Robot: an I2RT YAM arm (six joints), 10 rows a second.
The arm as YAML. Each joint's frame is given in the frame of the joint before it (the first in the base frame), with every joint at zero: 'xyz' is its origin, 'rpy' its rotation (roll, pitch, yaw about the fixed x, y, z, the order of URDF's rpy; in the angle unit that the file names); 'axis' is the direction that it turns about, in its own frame. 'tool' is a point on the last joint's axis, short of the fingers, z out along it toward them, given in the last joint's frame.
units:
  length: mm
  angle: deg
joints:
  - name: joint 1
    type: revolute
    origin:
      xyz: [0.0, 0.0, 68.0]
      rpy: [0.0, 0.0, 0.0]
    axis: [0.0, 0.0, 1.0]
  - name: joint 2
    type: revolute
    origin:
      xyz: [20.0, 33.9, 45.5]
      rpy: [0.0, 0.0, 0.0]
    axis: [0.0, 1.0, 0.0]
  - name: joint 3
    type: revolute
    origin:
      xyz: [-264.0, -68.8, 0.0]
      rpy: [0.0, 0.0, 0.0]
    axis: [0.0, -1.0, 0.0]
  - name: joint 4
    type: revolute
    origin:
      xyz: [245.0, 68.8, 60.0]
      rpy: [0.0, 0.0, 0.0]
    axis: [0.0, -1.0, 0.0]
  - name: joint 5
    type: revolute
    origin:
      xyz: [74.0, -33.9, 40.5]
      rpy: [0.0, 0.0, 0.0]
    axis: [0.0, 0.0, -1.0]
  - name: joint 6
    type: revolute
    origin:
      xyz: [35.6, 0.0, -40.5]
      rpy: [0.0, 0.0, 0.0]
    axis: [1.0, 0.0, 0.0]
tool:
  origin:
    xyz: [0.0, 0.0, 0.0]
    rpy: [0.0, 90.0, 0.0]
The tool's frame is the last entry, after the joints.
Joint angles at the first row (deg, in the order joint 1, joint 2, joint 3, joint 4, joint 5, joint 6):
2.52 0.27 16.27 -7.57 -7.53 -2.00
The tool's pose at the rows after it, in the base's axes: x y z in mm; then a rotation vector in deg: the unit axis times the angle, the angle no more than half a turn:
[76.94 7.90 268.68 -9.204 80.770 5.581]
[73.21 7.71 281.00 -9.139 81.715 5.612]
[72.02 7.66 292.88 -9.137 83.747 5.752]
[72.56 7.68 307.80 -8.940 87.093 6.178]
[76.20 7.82 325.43 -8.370 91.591 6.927]
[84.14 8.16 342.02 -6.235 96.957 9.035]
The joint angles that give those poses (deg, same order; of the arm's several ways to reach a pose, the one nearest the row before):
2.52 0.77 19.33 -9.74 -7.27 -2.00
2.55 2.44 22.74 -12.43 -7.18 -1.98
2.55 5.08 26.37 -15.44 -7.17 -1.96
2.54 9.06 31.20 -19.62 -7.18 -1.67
2.55 14.41 37.10 -24.60 -7.13 -0.99
2.55 20.51 43.09 -29.65 -7.11 1.48

